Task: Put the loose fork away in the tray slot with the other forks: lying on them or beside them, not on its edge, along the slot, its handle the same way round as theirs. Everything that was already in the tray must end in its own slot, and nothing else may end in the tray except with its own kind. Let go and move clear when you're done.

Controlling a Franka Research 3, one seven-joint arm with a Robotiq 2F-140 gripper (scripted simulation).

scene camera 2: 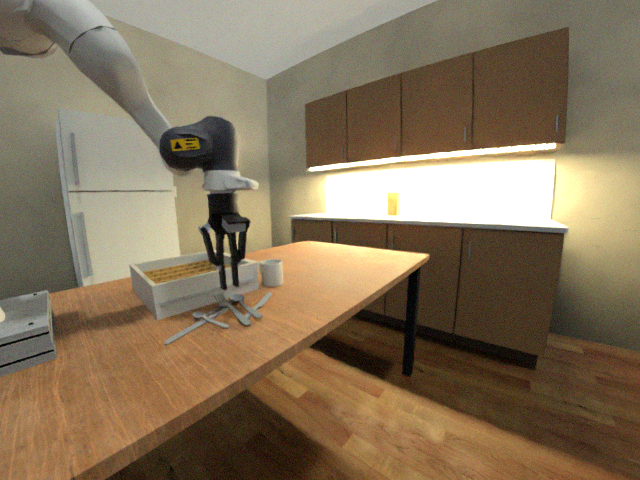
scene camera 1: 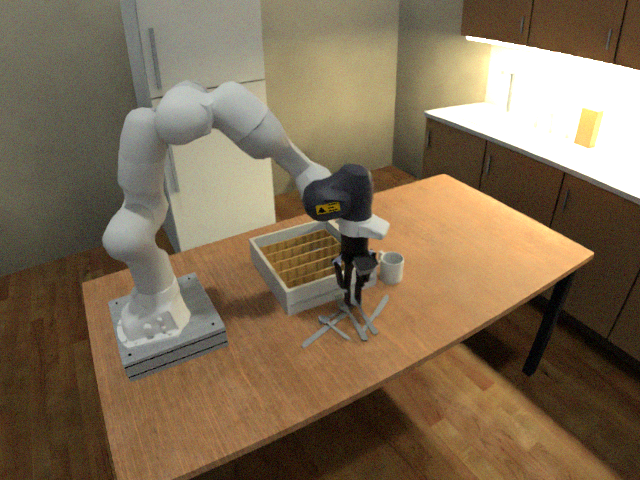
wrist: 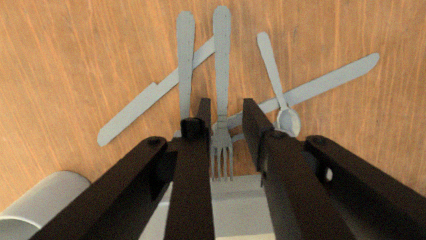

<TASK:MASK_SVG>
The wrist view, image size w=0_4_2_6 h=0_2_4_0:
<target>my gripper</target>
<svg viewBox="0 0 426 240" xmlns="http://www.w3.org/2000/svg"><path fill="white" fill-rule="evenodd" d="M243 98L242 131L256 172L261 172L260 188L264 186L275 240L426 240L426 197L327 137L309 135L305 141L299 141L290 131L276 129L253 98ZM328 169L330 169L332 172L331 180L327 178ZM211 98L201 98L197 116L182 119L180 121L181 130L174 133L171 141L167 141L166 138L161 136L150 136L140 141L28 240L139 240L171 182L173 184L163 240L216 240L209 176Z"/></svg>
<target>knife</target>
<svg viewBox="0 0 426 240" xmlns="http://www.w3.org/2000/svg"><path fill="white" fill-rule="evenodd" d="M243 111L227 117L228 130L242 124ZM276 96L258 104L264 114L280 107ZM379 53L369 54L282 93L285 103L288 104L288 107L291 107L366 74L378 62Z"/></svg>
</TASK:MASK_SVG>
